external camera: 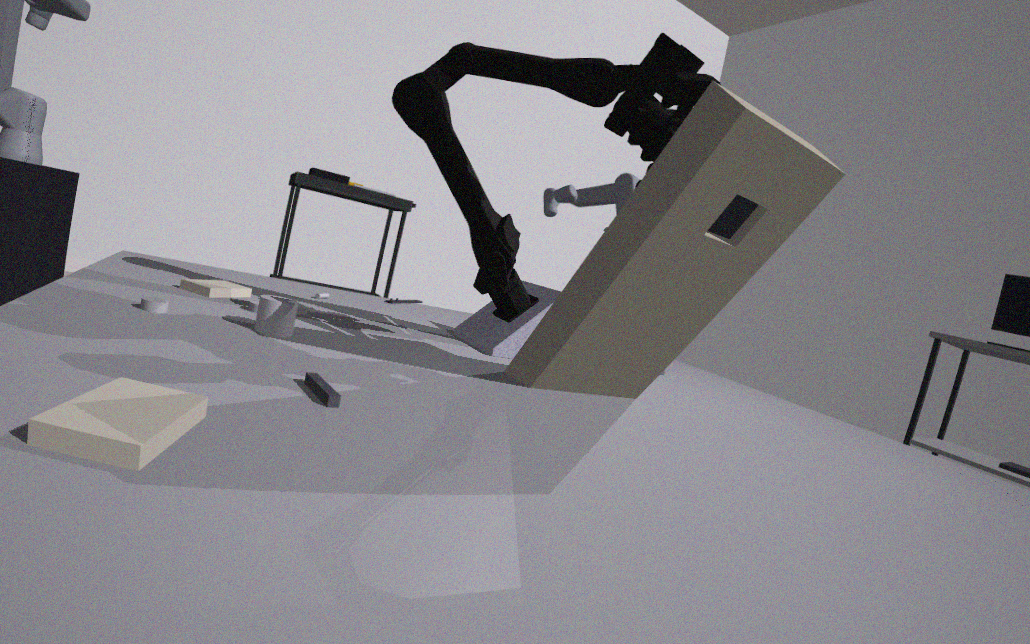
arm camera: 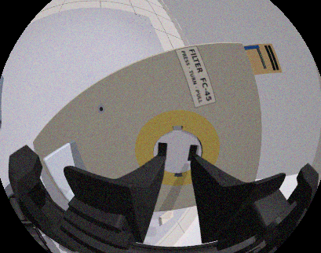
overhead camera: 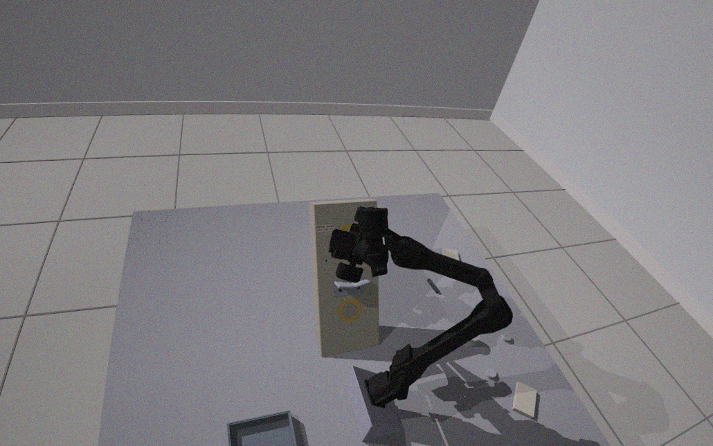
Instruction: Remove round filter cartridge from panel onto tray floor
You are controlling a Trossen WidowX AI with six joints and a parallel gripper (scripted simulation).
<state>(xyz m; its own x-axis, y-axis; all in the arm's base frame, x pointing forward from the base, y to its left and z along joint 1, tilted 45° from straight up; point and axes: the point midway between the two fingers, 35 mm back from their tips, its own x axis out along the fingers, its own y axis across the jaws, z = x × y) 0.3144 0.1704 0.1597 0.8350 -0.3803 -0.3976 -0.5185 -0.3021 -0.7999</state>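
My gripper tip is 2 cm short of the round white filter cartridge and 1 cm above it. Also, from my gripper tip: grey tray 41 cm behind, 27 cm to the left, 27 cm below; dark bar 36 cm to the right, 27 cm below.
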